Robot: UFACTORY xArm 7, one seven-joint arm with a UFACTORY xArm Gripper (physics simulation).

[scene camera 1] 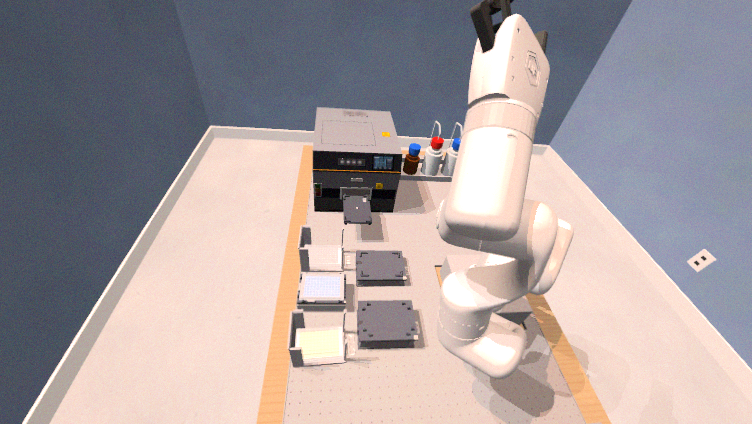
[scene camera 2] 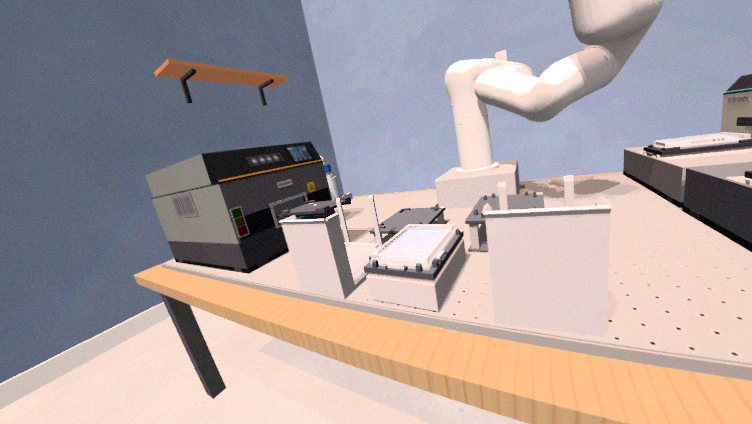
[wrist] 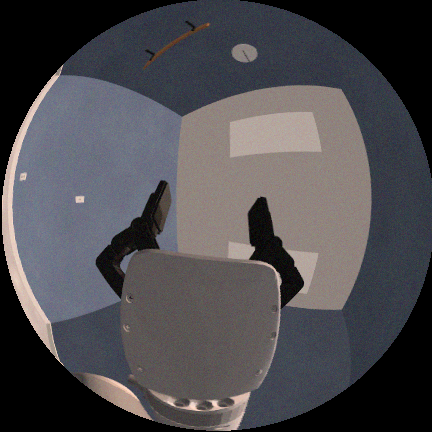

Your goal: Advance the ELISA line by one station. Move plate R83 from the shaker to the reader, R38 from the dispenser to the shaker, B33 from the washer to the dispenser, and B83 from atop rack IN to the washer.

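Places are measured from the arm's base along level axes (x ahead, y right, z down), in metres.
Pixels of known places: gripper, fingertip midpoint: (scene camera 1: 520,9) (wrist: 212,196); arm's base, link origin: (scene camera 2: 477,169).
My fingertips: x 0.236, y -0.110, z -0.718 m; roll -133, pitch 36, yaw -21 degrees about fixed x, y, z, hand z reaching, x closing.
Observation:
For each thing: its top centre in the pictures, then the offset to it from my fingertips. "spot": a spot on its surface instead.
- clear bluish plate, top centre: (scene camera 2: 415,238) (scene camera 1: 322,285) dx +0.267, dy +0.016, dz +0.736 m
- pale yellow plate, top centre: (scene camera 1: 319,342) dx +0.240, dy -0.138, dz +0.770 m
- front rack, surface spot: (scene camera 2: 550,268) spot: dx +0.306, dy -0.158, dz +0.735 m
- rear rack, surface spot: (scene camera 2: 315,258) spot: dx +0.367, dy +0.133, dz +0.740 m
- white plate, top centre: (scene camera 2: 697,137) dx -0.313, dy -0.360, dz +0.701 m
- boxy instrument, top centre: (scene camera 2: 231,157) (scene camera 1: 356,129) dx +0.272, dy +0.614, dz +0.534 m
My gripper (wrist: 212,196) is open and empty. It is raised high and faces the walls and ceiling, far from the plates. Its dark linkage shows at the top edge of scene camera 1. A clear bluish plate (scene camera 1: 322,288) (scene camera 2: 413,244) lies on a low stand between two racks. A pale yellow plate (scene camera 1: 319,344) lies low in the front rack (scene camera 1: 297,337) (scene camera 2: 550,268). White plate-like pieces (scene camera 1: 324,257) lie low in the rear rack (scene camera 1: 304,247) (scene camera 2: 315,258). A white plate (scene camera 2: 689,141) sits on the right-hand instrument. Plate labels are unreadable; I cannot match names.
A boxy instrument (scene camera 1: 352,131) (scene camera 2: 268,194) stands at the back with its bare dark tray (scene camera 1: 357,210) out. Two dark platforms (scene camera 1: 381,264) (scene camera 1: 387,320) stand beside the racks. Bottles (scene camera 1: 432,160) stand behind, near the arm. More instruments (scene camera 2: 724,202) stand at the right in scene camera 2.

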